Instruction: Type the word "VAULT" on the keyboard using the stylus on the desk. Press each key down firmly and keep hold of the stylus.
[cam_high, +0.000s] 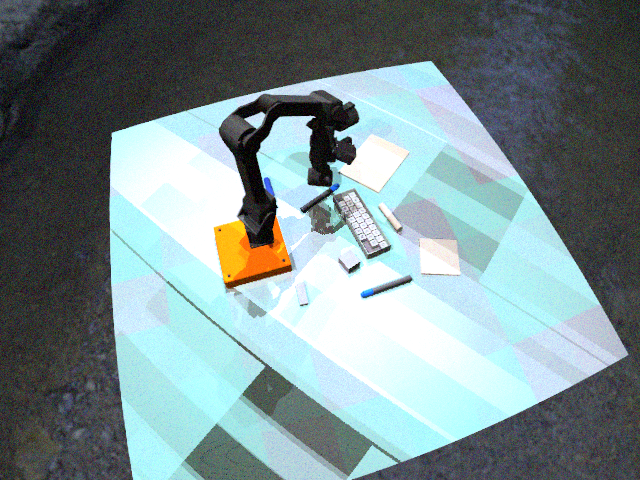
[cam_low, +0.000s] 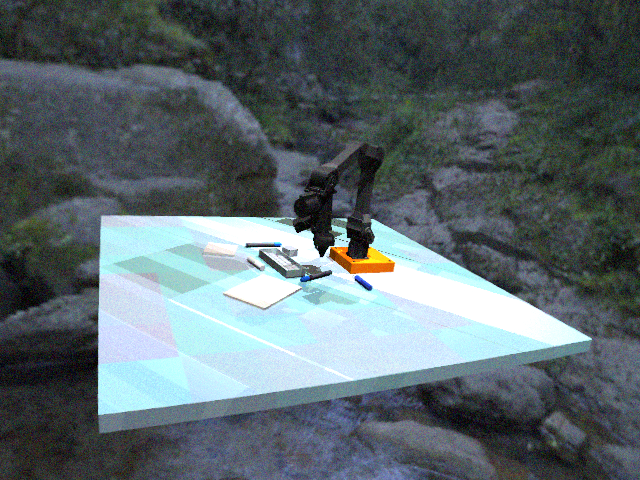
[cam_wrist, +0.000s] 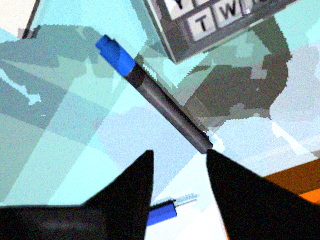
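Right now the stylus is 130 mm behind my gripper tip, 40 mm to the left of it and 70 mm below it. The rest, counted from my gripper tip: tan sheet 210 mm ahead, 90 mm to the left, 80 mm below; grey cube 20 mm ahead, 230 mm to the right, 70 mm below; white cylinder 170 mm ahead, 130 mm to the right, 70 mm below.
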